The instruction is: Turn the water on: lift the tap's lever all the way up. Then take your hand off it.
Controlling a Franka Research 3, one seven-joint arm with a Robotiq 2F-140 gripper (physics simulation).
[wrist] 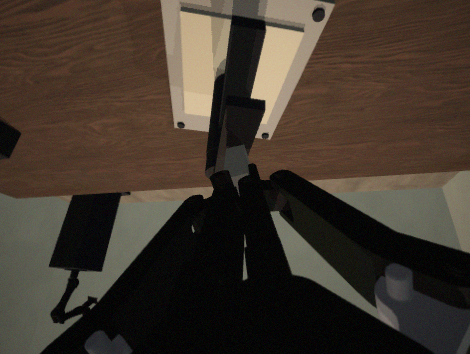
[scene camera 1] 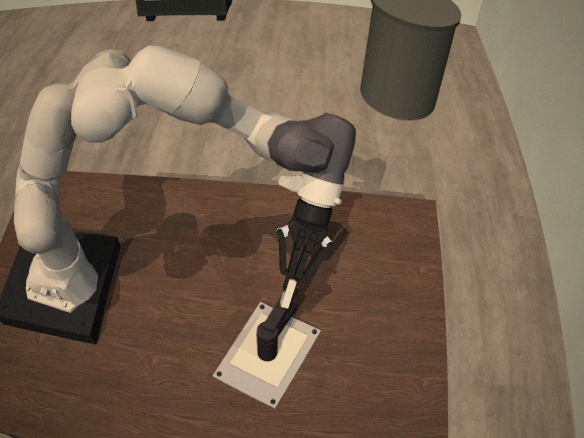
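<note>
The black tap [scene camera 1: 267,346] [wrist: 244,62] stands on a light plate [scene camera 1: 228,376] [wrist: 172,90] with dark corner screws. Its lever [scene camera 1: 278,318] reaches from the top of the body towards the gripper in the scene view; how far up it is tilted is hard to tell. My gripper [scene camera 1: 288,294] [wrist: 239,161] is shut, with nothing between its fingers. Its pale fingertips are at the outer end of the tap's arm and overlap it in both views. Whether they touch the lever or sit under it is not clear, as the dark parts merge.
The plate lies on a brown wooden table [scene camera 1: 380,300] [wrist: 375,100]. The arm's black base [scene camera 1: 106,280] stands at the table's left. A dark grey bin [scene camera 1: 407,65] stands on the floor beyond the table, and a black piece of furniture [scene camera 1: 182,7] is at the top edge.
</note>
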